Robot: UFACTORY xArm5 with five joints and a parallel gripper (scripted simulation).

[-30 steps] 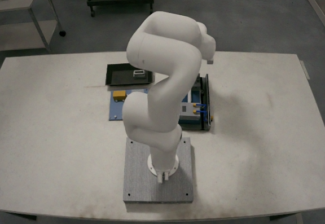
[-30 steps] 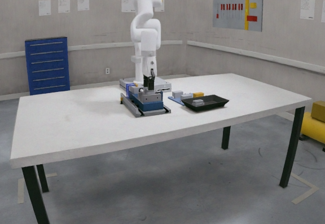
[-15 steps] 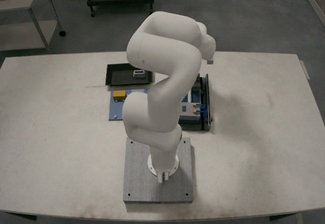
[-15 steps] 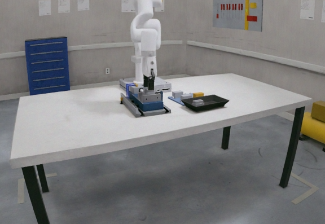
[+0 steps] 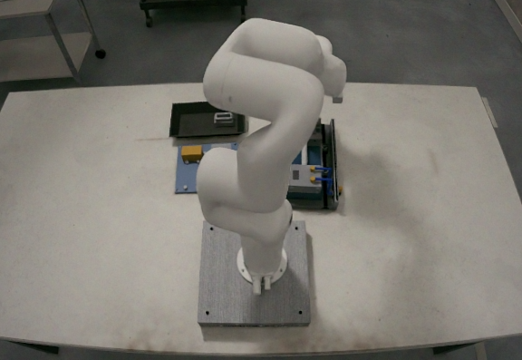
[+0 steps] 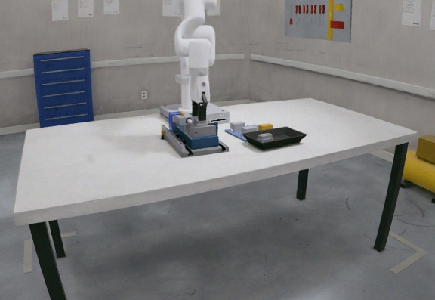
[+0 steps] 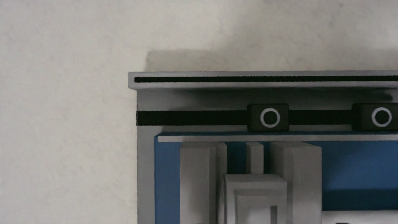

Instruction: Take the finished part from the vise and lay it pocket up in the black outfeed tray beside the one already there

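Now: hand 9 cm short of the grey part, 25 cm to the right of it and 11 cm above it. From my hand the other things lie so: yellow block (4 cm behind, 34 cm to the left, 11 cm below); then blue plate (8 cm behind, 29 cm to the left, 13 cm below).
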